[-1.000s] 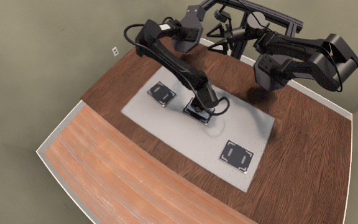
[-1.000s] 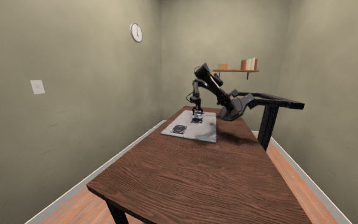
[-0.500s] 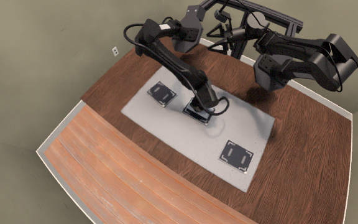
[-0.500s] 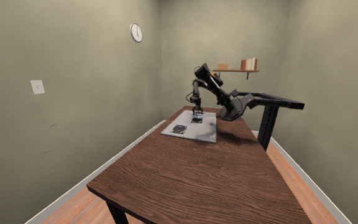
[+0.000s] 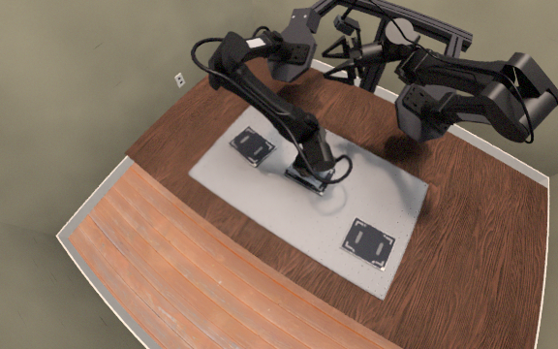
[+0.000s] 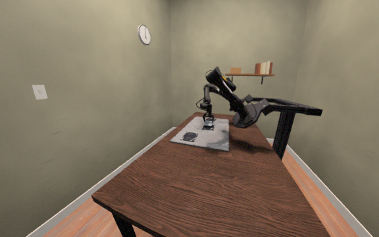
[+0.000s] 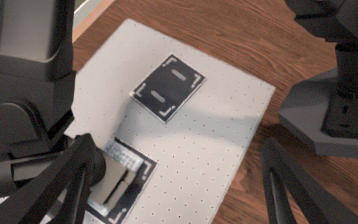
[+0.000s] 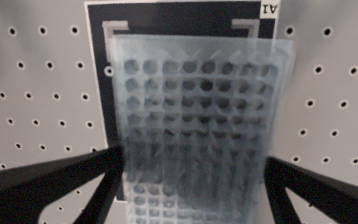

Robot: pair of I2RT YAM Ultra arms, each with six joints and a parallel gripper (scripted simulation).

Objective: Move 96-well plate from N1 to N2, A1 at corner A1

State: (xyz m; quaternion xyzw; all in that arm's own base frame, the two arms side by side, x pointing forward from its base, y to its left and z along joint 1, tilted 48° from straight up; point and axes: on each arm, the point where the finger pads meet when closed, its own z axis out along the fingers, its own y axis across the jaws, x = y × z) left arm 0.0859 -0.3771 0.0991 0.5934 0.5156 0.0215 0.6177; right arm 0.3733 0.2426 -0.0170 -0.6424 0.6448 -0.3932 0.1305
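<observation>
My right hand is 1 cm past the black plate nest, 1 cm to the right of it and 5 cm above it. Also, from my right hand: clear 96-well plate 1 cm below; white corner label 5 cm ahead, 8 cm to the left, 5 cm below.
</observation>
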